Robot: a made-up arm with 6 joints. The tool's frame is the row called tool.
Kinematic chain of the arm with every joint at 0, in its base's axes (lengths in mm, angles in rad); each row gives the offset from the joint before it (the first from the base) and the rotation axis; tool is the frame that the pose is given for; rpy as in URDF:
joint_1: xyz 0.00 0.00 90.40 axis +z
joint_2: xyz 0.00 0.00 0.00 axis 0.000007 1 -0.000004
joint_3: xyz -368.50 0.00 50.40 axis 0.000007 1 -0.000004
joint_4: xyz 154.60 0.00 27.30 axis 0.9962 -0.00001 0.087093
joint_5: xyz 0.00 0.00 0.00 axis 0.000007 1 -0.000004
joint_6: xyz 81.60 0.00 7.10 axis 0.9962 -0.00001 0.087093
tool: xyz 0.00 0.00 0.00 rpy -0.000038 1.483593 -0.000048
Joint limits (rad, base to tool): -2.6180..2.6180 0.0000..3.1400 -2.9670..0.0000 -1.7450..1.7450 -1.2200..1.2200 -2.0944..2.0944
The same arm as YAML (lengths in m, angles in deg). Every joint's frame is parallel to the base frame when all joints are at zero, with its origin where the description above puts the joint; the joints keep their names.
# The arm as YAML. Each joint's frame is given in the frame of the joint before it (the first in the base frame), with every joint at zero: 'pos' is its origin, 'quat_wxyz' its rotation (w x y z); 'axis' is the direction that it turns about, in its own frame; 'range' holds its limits. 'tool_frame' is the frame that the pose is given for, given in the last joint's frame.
length_unit: m
angle_unit: deg
joints:
  - joint: joint_1
    pos: [0.0, 0.0, 0.0904]
    quat_wxyz: [1.0, 0.0, 0.0, 0.0]
    axis: [0.0, 0.0, 1.0]
    range: [-150.0, 150.0]
  - joint: joint_2
    pos: [0.0, 0.0, 0.0]
    quat_wxyz: [1.0, 0.0, 0.0, 0.0]
    axis: [0.0, 1.0, 0.0]
    range: [0.0, 179.91]
  - joint: joint_3
    pos: [-0.3685, 0.0, 0.0504]
    quat_wxyz: [1.0, 0.0, 0.0, 0.0]
    axis: [0.0, 1.0, 0.0]
    range: [-170.0, 0.0]
  - joint: joint_4
    pos: [0.1546, 0.0, 0.0273]
    quat_wxyz: [1.0, 0.0, 0.0, 0.0]
    axis: [0.9962, 0.0, 0.0871]
    range: [-99.98, 99.98]
  - joint: joint_5
    pos: [0.0, 0.0, 0.0]
    quat_wxyz: [1.0, 0.0, 0.0, 0.0]
    axis: [0.0, 1.0, 0.0]
    range: [-69.9, 69.9]
  - joint: joint_6
    pos: [0.0816, 0.0, 0.0071]
    quat_wxyz: [1.0, 0.0, 0.0, 0.0]
    axis: [0.9962, 0.0, 0.0871]
    range: [-120.0, 120.0]
tool_frame:
  pos: [0.0, 0.0, 0.0]
  quat_wxyz: [0.737256, 0.000002, 0.675613, -0.000005]

